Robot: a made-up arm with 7 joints. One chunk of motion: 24 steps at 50 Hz.
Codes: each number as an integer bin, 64 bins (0 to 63) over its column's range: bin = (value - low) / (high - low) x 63, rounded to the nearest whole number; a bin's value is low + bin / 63 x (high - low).
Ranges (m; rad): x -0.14..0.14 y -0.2..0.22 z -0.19..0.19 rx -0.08..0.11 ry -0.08..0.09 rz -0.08..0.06
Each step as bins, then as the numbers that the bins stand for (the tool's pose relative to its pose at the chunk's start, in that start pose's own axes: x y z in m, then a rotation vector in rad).
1 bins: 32 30 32 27 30 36
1 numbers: 0.0022 0.0000 0.0030 0.0014 0.0010 0.0000
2 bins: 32 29 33 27 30 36
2 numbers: 0.0022 -0.0067 0.0090 0.0014 0.0010 0.0000
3 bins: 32 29 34 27 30 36
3 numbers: 0.0022 -0.0067 0.0151 0.0014 0.0010 0.0000
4 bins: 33 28 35 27 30 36
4 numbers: 0.0067 -0.0133 0.0211 0.0014 0.0010 0.0000
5 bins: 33 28 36 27 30 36
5 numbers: 0.0067 -0.0133 0.0271 0.0014 0.0010 0.0000
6 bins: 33 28 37 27 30 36
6 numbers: 0.0067 -0.0133 0.0332 0.0014 0.0010 0.0000
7 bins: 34 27 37 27 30 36
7 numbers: 0.0111 -0.0200 0.0332 0.0014 0.0010 0.0000
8 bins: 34 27 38 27 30 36
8 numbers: 0.0111 -0.0200 0.0392 0.0014 0.0010 0.0000
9 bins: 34 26 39 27 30 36
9 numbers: 0.0111 -0.0267 0.0452 0.0014 0.0010 0.0000
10 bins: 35 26 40 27 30 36
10 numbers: 0.0156 -0.0267 0.0513 0.0014 0.0010 0.0000
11 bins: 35 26 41 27 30 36
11 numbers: 0.0156 -0.0267 0.0573 0.0014 0.0010 0.0000
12 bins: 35 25 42 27 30 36
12 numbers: 0.0156 -0.0333 0.0633 0.0014 0.0010 0.0000
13 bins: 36 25 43 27 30 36
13 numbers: 0.0200 -0.0333 0.0694 0.0014 0.0010 0.0000
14 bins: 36 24 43 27 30 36
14 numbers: 0.0200 -0.0400 0.0694 0.0014 0.0010 0.0000
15 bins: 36 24 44 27 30 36
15 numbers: 0.0200 -0.0400 0.0754 0.0014 0.0010 0.0000
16 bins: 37 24 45 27 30 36
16 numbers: 0.0244 -0.0400 0.0814 0.0014 0.0010 0.0000
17 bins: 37 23 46 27 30 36
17 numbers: 0.0244 -0.0467 0.0875 0.0014 0.0010 0.0000
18 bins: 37 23 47 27 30 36
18 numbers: 0.0244 -0.0467 0.0935 0.0014 0.0010 0.0000
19 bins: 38 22 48 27 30 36
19 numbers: 0.0289 -0.0533 0.0995 0.0014 0.0010 0.0000
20 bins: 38 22 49 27 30 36
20 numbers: 0.0289 -0.0533 0.1056 0.0014 0.0010 0.0000
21 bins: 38 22 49 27 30 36
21 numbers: 0.0289 -0.0533 0.1056 0.0014 0.0010 0.0000
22 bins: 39 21 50 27 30 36
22 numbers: 0.0333 -0.0600 0.1116 0.0014 0.0010 0.0000
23 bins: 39 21 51 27 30 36
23 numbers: 0.0333 -0.0600 0.1176 0.0014 0.0010 0.0000
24 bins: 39 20 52 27 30 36
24 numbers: 0.0333 -0.0667 0.1237 0.0014 0.0010 0.0000
